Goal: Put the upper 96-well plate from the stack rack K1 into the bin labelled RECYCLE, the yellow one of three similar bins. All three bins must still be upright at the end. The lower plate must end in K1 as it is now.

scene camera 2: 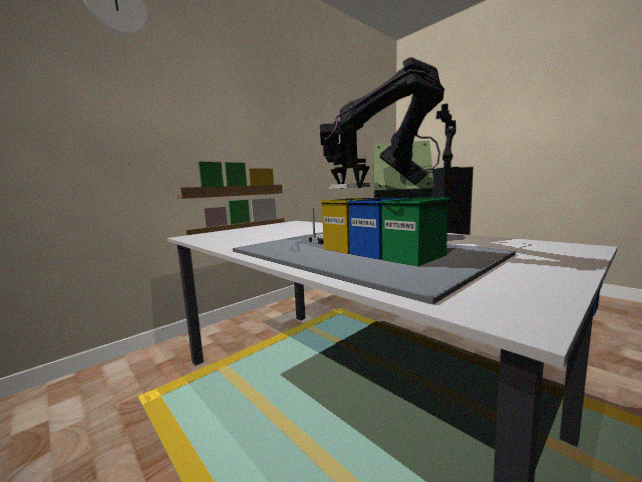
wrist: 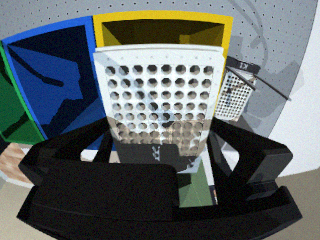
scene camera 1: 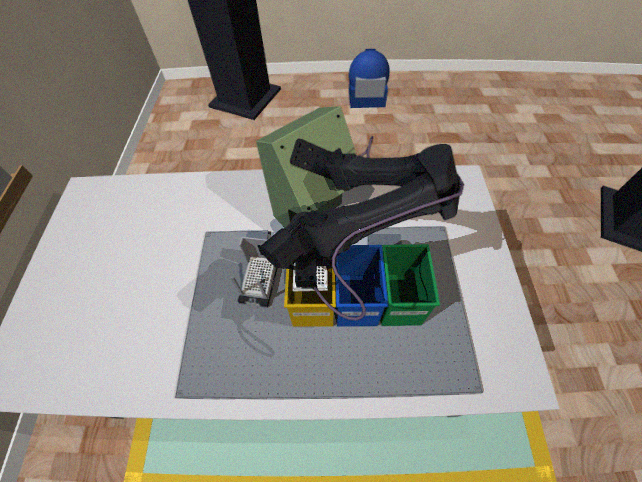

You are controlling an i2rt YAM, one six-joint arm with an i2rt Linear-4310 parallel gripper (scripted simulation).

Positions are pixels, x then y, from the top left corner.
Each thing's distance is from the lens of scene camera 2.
yellow recycle bin [scene camera 2: 335, 213]: 104 cm
green bin [scene camera 2: 414, 230]: 86 cm
blue bin [scene camera 2: 365, 216]: 96 cm
The marked spots on the green bin and the yellow recycle bin are 31 cm apart.
